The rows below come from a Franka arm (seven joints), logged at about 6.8 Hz.
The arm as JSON. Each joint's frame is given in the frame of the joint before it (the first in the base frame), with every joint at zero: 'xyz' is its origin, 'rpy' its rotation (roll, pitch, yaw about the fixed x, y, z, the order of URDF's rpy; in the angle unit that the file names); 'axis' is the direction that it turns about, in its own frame. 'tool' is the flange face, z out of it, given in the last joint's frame.
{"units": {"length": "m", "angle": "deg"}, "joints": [
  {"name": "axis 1", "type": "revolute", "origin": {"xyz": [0.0, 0.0, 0.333], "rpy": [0.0, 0.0, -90.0]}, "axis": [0.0, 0.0, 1.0]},
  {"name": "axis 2", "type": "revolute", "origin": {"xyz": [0.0, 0.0, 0.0], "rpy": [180.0, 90.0, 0.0]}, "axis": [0.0, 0.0, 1.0]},
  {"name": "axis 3", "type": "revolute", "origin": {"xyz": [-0.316, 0.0, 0.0], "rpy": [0.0, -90.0, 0.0]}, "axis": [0.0, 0.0, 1.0]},
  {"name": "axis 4", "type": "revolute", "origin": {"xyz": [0.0, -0.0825, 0.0], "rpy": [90.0, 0.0, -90.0]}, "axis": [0.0, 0.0, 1.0]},
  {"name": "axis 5", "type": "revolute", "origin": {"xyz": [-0.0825, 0.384, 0.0], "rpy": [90.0, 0.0, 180.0]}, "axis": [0.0, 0.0, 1.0]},
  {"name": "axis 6", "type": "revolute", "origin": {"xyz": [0.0, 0.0, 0.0], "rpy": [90.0, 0.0, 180.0]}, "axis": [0.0, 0.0, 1.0]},
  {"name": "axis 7", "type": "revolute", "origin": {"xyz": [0.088, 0.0, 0.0], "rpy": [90.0, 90.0, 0.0]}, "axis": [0.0, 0.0, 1.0]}
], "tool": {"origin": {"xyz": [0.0, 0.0, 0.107], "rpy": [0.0, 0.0, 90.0]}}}
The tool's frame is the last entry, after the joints.
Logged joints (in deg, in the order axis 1, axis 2, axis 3, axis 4, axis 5, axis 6, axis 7), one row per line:
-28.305, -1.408, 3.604, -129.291, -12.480, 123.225, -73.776
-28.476, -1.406, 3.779, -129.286, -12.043, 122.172, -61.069
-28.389, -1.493, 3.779, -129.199, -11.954, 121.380, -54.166
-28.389, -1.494, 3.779, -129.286, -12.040, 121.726, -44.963
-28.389, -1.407, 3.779, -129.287, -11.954, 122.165, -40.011
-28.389, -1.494, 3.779, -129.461, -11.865, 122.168, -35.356
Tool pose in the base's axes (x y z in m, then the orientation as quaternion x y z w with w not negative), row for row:
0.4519, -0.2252, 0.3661, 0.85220, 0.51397, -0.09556, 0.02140
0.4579, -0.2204, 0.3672, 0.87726, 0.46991, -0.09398, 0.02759
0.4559, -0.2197, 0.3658, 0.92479, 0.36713, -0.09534, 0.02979
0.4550, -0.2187, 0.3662, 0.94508, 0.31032, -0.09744, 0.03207
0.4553, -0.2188, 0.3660, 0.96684, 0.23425, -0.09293, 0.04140
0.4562, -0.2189, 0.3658, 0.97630, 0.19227, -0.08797, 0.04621
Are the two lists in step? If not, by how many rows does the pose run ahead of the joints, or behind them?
The pose runs 1 row behind the joints: the pose in row i belongs to the joints in row i - 1.
